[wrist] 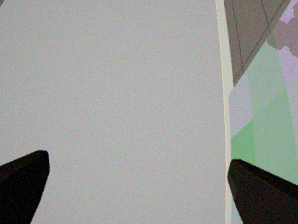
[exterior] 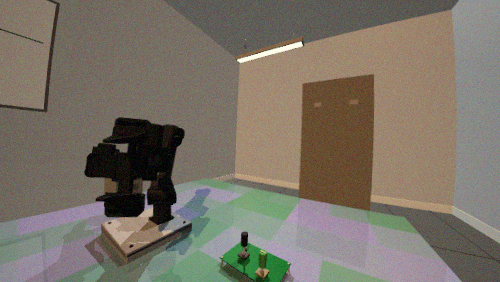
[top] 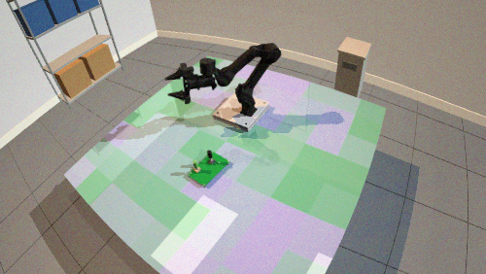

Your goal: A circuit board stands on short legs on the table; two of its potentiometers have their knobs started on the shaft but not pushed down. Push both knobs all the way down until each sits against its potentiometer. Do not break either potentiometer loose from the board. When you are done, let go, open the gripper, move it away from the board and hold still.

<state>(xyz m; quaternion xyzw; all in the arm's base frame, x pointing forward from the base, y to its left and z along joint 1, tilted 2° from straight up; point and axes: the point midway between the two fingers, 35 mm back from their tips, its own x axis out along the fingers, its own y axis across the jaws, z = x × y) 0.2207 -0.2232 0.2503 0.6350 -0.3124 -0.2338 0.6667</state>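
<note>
Right now my gripper tip is 9 cm short of the dark knob, 27 cm to the right of it and 21 cm above it. Also, from my gripper tip: potentiometer knob (15 cm ahead, 24 cm to the left, 22 cm below).
</note>
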